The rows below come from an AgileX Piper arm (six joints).
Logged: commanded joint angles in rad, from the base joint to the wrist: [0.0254 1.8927 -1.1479 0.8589 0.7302 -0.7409]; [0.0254 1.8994 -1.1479 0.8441 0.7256 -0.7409]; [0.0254 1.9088 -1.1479 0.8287 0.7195 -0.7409]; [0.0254 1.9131 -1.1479 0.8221 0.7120 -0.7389]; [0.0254 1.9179 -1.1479 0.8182 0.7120 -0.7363]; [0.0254 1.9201 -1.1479 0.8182 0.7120 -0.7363]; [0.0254 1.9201 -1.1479 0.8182 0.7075 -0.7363]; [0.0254 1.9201 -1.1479 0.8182 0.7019 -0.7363]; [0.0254 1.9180 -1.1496 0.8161 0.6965 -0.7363]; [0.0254 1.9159 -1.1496 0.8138 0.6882 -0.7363]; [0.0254 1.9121 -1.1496 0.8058 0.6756 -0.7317]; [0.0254 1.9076 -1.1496 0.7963 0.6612 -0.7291]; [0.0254 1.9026 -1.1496 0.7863 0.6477 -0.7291]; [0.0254 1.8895 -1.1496 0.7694 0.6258 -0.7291]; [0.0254 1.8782 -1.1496 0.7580 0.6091 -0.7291]
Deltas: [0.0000 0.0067 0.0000 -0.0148 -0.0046 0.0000]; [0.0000 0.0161 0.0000 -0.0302 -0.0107 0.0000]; [0.0000 0.0204 0.0000 -0.0368 -0.0182 0.0020]; [0.0000 0.0252 0.0000 -0.0407 -0.0182 0.0046]; [0.0000 0.0274 0.0000 -0.0407 -0.0182 0.0046]; [0.0000 0.0274 0.0000 -0.0407 -0.0227 0.0046]; [0.0000 0.0274 0.0000 -0.0407 -0.0283 0.0046]; [0.0000 0.0253 -0.0017 -0.0428 -0.0337 0.0046]; [0.0000 0.0232 -0.0017 -0.0451 -0.0420 0.0046]; [0.0000 0.0194 -0.0017 -0.0531 -0.0546 0.0092]; [0.0000 0.0149 -0.0017 -0.0626 -0.0690 0.0118]; [0.0000 0.0099 -0.0017 -0.0726 -0.0825 0.0118]; [0.0000 -0.0032 -0.0017 -0.0895 -0.1044 0.0118]; [0.0000 -0.0145 -0.0017 -0.1009 -0.1211 0.0118]
